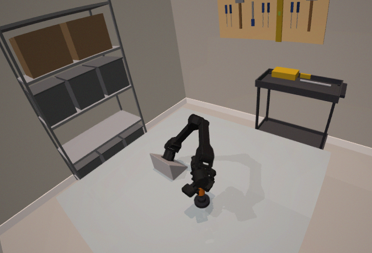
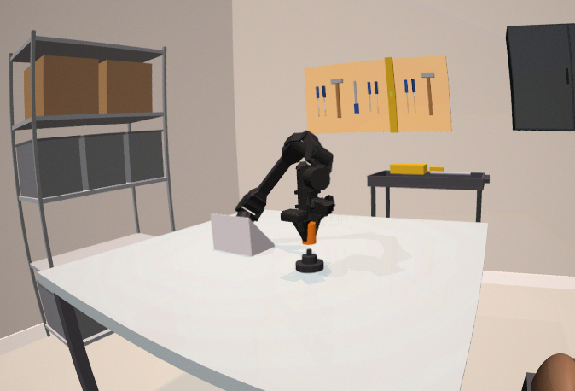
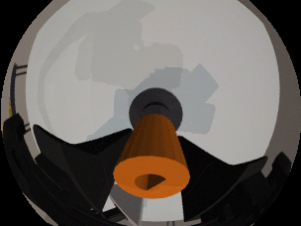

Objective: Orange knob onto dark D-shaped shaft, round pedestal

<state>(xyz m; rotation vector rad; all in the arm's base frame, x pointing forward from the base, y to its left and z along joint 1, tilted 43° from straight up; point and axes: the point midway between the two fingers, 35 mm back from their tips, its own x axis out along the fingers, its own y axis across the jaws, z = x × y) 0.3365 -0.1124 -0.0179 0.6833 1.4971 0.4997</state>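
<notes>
Now: gripper tip 60 mm above the dark round pedestal. The rest, counted from my gripper tip: orange knob: 20 mm above.
</notes>
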